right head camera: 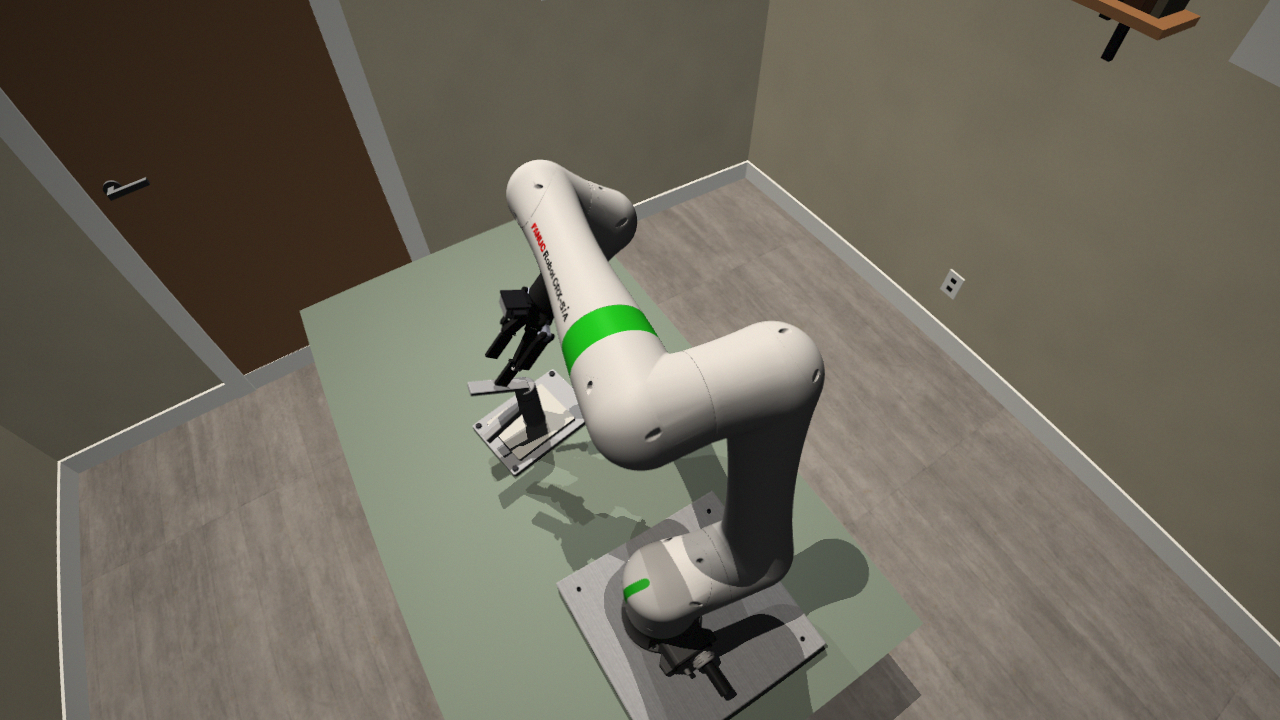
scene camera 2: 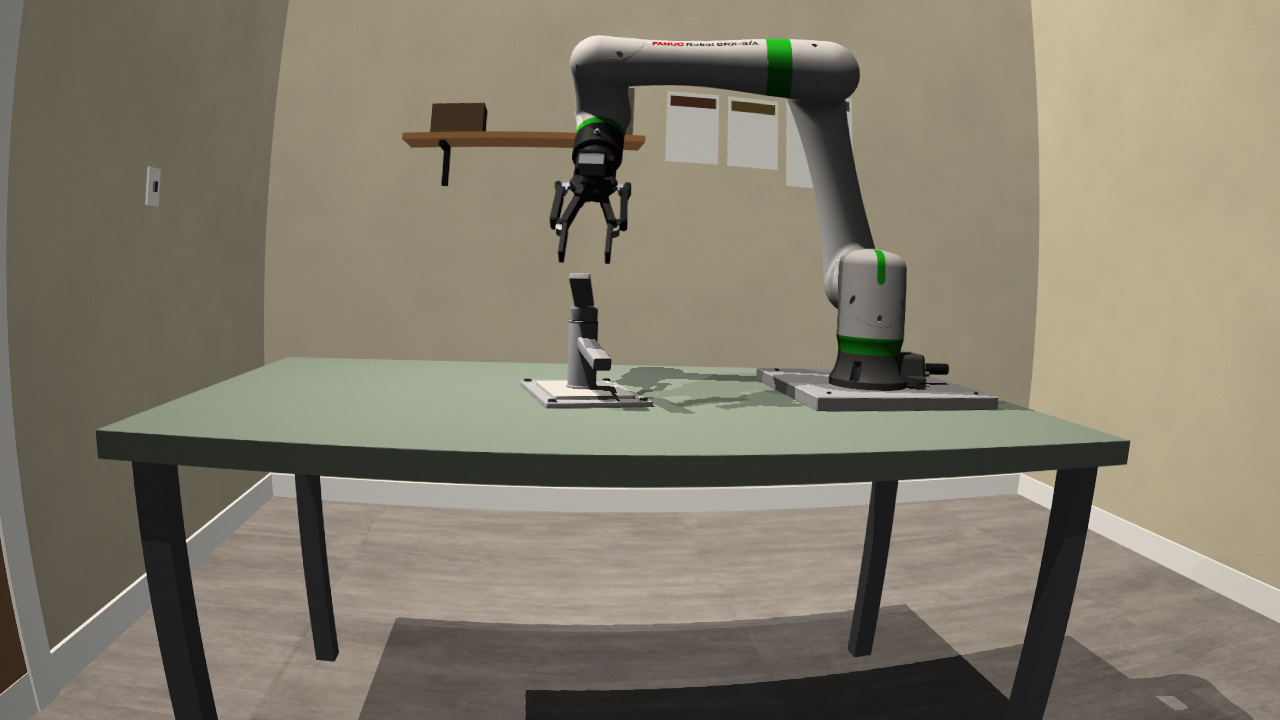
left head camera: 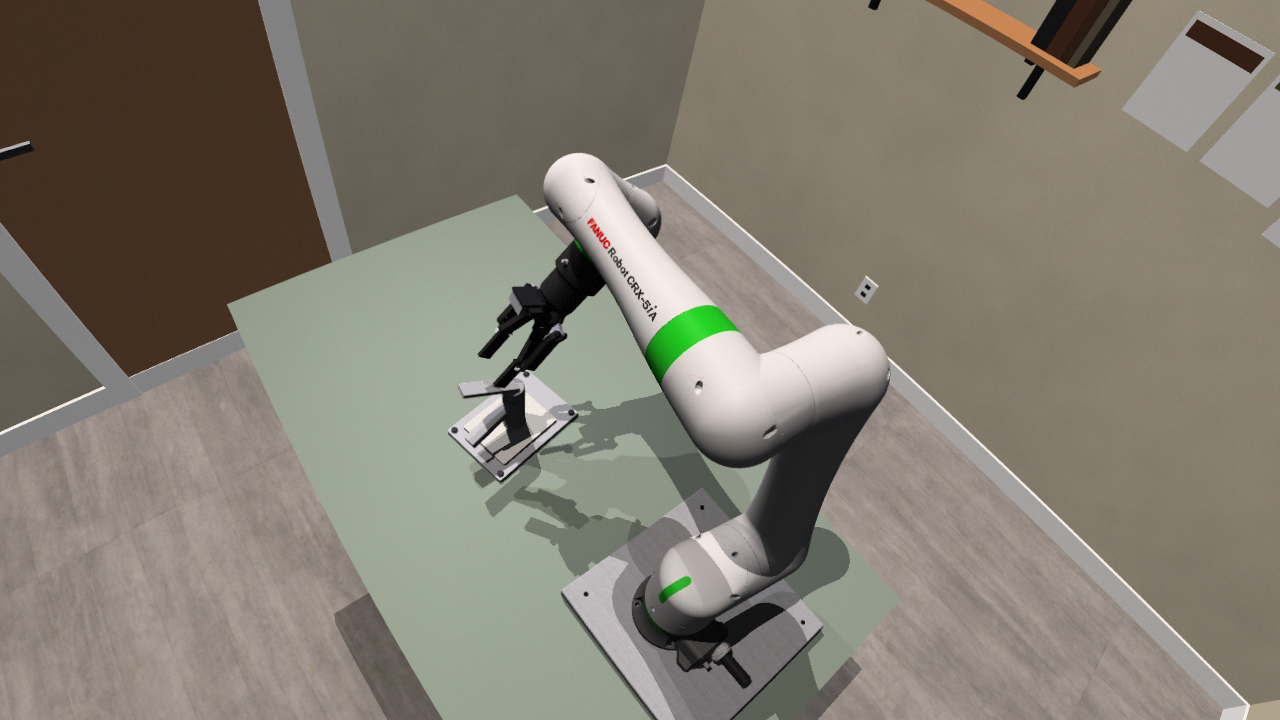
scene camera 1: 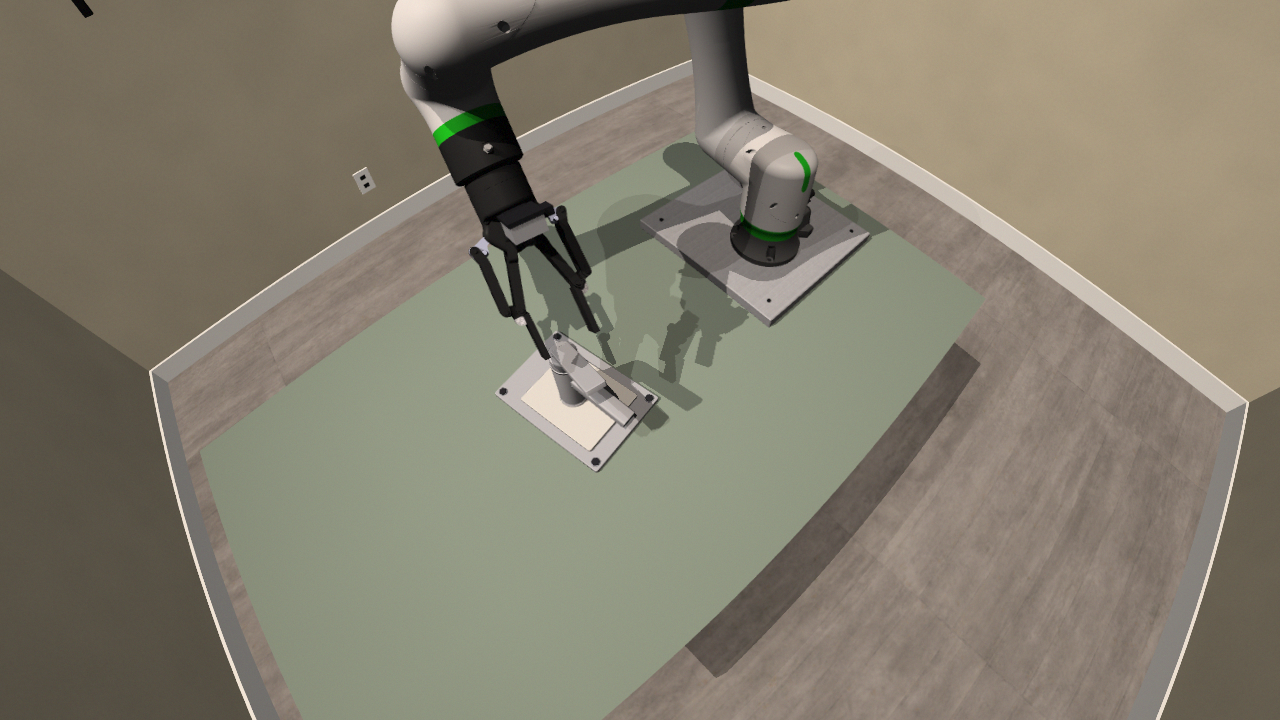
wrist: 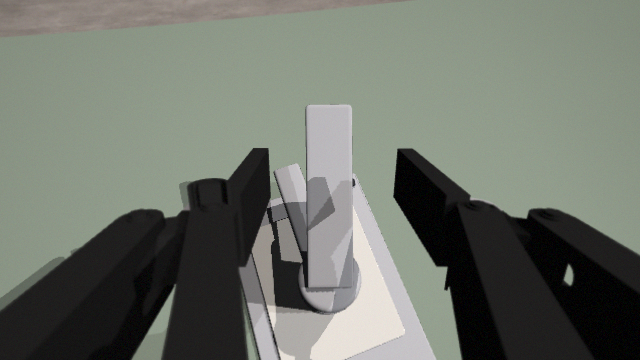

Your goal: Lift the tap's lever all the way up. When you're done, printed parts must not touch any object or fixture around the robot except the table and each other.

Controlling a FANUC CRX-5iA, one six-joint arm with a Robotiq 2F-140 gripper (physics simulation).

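Pixels of known places: gripper, fingertip midpoint: (right head camera: 495, 370) (scene camera 2: 583, 257) (left head camera: 491, 371) (scene camera 1: 570, 343) (wrist: 332, 173); arm's base, origin of the base link: (scene camera 2: 867, 384) (scene camera 1: 764, 241).
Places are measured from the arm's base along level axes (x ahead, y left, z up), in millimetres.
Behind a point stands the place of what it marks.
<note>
The grey tap's body (left head camera: 515, 415) @(x 500, y 13, z 48 mm) (right head camera: 534, 417) @(x 498, y 7, z 28 mm) (scene camera 1: 569, 392) @(x 537, y 21, z 41 mm) (scene camera 2: 580, 358) @(x 526, y 27, z 41 mm) (wrist: 330, 301) @(x 519, y -13, z 124 mm) stands upright on a bolted plate (scene camera 1: 516, 391) @(x 594, y -75, z -16 mm) (scene camera 2: 537, 394) @(x 596, y 55, z -15 mm). Its flat lever (left head camera: 478, 388) @(x 530, y 77, z 166 mm) (right head camera: 487, 387) @(x 528, y 76, z 165 mm) (scene camera 1: 583, 374) @(x 534, y 77, z 166 mm) (scene camera 2: 580, 291) @(x 532, y 64, z 150 mm) (wrist: 329, 145) @(x 534, y 84, z 169 mm) slopes upward from the top of the body, its free end raised. The spout (scene camera 1: 611, 404) @(x 507, y 93, z 60 mm) (scene camera 2: 594, 354) @(x 511, y 111, z 57 mm) (wrist: 291, 182) @(x 503, y 106, z 57 mm) sticks out below the lever. My gripper (left head camera: 491, 369) @(x 528, y 49, z 205 mm) (right head camera: 496, 368) @(x 528, y 49, z 205 mm) (scene camera 1: 570, 342) @(x 528, y 49, z 205 mm) (scene camera 2: 584, 260) @(x 528, y 49, z 205 mm) (wrist: 332, 173) @(x 528, y 49, z 205 mm) is partly open and empty, tilted, with its fingertips above the lever in scene camera 2. In the wrist view a finger shows on each side of the lever, with gaps between.
The robot's base plate (left head camera: 617, 626) @(x 39, y 99, z 0 mm) (right head camera: 608, 626) @(x 31, y 97, z 0 mm) (scene camera 1: 769, 308) @(x 137, y 121, z 0 mm) (scene camera 2: 948, 401) @(x -100, y 145, z -8 mm) is on the same green table (left head camera: 358, 358) @(x 871, y 211, z -23 mm) (scene camera 1: 402, 555) @(x 921, y 33, z -23 mm) (scene camera 2: 358, 429) @(x 837, y 330, z -23 mm). A wall shelf (scene camera 2: 519, 138) with a brown box (scene camera 2: 458, 117) shows behind the arm in scene camera 2.
</note>
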